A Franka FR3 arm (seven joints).
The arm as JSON. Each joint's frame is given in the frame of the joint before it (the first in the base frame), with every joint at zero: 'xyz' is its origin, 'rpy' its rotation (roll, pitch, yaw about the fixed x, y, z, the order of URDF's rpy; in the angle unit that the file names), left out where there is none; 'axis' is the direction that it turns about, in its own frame. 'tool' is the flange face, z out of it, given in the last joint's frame.
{
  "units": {
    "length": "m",
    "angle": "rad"
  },
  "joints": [
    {
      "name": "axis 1",
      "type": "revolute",
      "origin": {
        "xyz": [
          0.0,
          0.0,
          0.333
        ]
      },
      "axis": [
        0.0,
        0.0,
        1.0
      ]
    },
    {
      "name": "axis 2",
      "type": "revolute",
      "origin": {
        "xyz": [
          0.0,
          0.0,
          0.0
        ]
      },
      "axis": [
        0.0,
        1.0,
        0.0
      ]
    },
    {
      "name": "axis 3",
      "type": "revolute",
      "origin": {
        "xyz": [
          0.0,
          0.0,
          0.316
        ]
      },
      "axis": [
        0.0,
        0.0,
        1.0
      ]
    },
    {
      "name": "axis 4",
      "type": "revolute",
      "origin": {
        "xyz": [
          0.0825,
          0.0,
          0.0
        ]
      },
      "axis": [
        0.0,
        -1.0,
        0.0
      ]
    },
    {
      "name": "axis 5",
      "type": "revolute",
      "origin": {
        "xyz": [
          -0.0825,
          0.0,
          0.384
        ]
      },
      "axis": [
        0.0,
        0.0,
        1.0
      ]
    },
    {
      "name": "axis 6",
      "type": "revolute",
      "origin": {
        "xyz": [
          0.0,
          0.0,
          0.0
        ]
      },
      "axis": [
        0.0,
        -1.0,
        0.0
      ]
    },
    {
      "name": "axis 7",
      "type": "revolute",
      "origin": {
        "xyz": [
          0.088,
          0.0,
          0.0
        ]
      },
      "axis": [
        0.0,
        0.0,
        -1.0
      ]
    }
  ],
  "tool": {
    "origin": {
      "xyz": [
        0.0,
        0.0,
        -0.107
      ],
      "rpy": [
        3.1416,
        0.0,
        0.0
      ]
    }
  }
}
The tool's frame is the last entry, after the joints.
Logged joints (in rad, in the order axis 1, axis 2, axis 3, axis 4, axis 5, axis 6, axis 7), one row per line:
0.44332 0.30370 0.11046 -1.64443 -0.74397 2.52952 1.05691
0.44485 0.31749 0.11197 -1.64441 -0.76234 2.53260 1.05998
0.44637 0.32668 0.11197 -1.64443 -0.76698 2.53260 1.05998
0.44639 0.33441 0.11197 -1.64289 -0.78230 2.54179 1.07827
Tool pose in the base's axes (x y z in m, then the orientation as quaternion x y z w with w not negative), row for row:
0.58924 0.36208 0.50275 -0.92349 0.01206 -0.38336 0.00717
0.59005 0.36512 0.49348 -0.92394 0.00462 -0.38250 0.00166
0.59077 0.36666 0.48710 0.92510 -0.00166 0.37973 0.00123
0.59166 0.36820 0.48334 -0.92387 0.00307 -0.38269 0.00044
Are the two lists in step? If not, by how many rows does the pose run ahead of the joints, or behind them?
They are in step.
